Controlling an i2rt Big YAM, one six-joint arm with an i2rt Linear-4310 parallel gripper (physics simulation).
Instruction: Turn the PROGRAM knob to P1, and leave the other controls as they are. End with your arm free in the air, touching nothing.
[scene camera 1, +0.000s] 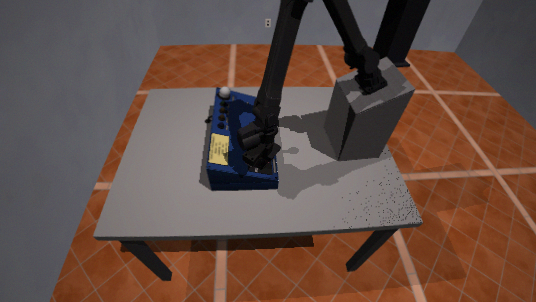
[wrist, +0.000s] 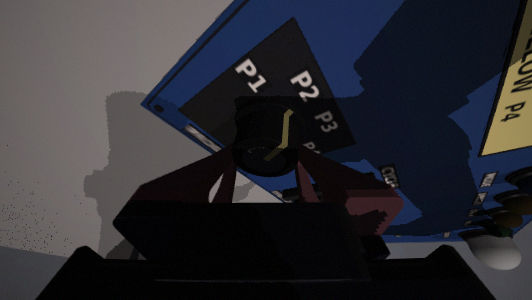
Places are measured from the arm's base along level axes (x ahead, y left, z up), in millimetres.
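Pixels of known places: gripper, fingertip midpoint: (scene camera 1: 262, 159) (wrist: 265, 149); arm's base, origin of the base link: (scene camera 1: 370, 82).
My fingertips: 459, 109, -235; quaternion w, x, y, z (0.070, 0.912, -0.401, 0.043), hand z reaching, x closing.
Note:
For each thing: its top centre in the pictures, then the offset to it from my fingertips, as dx, dy, dz. "spot": a spot on its surface instead. Level surfaces: height alone.
- black PROGRAM knob, middle of its top: (wrist: 270, 165) +6, +7, +26
- dark label plate, surface spot: (wrist: 207, 107) spot: -6, +49, -19
- P2 label, surface spot: (wrist: 305, 85) spot: +52, +16, +3
- P1 label, surface spot: (wrist: 250, 75) spot: +34, +42, -5
- P3, surface spot: (wrist: 326, 121) spot: +46, -16, +2
- CYCLE label, surface spot: (wrist: 388, 177) spot: +50, -120, +8
- white dome, surface spot: (wrist: 495, 250) (scene camera 1: 225, 94) spot: +92, -359, +66
- yellow note, surface spot: (wrist: 505, 100) spot: +126, -67, +30
- table, its level: dz -96
The black PROGRAM knob (wrist: 265, 125) stands on a dark label plate (wrist: 207, 107) at a corner of the blue control box (scene camera 1: 225, 180) (wrist: 345, 30). Its yellow pointer line (wrist: 286, 129) faces roughly towards the P2 label (wrist: 305, 85); the P1 label (wrist: 250, 75) lies to the left of that, and P3 (wrist: 326, 121) to the right. My gripper (scene camera 1: 260, 162) (wrist: 265, 149) is shut on the knob, one dark red finger on each side. In the scene view the wrist hides the knob, and its exact angle is hard to read.
The CYCLE label (wrist: 388, 177) is right of the gripper. Small black knobs (scene camera 1: 221, 118) and a white dome (scene camera 1: 225, 92) (wrist: 495, 250) stand farther along the box, beside a yellow note (scene camera 1: 219, 149) (wrist: 505, 100). The arm's grey pedestal (scene camera 1: 367, 125) stands on the table (scene camera 1: 165, 210).

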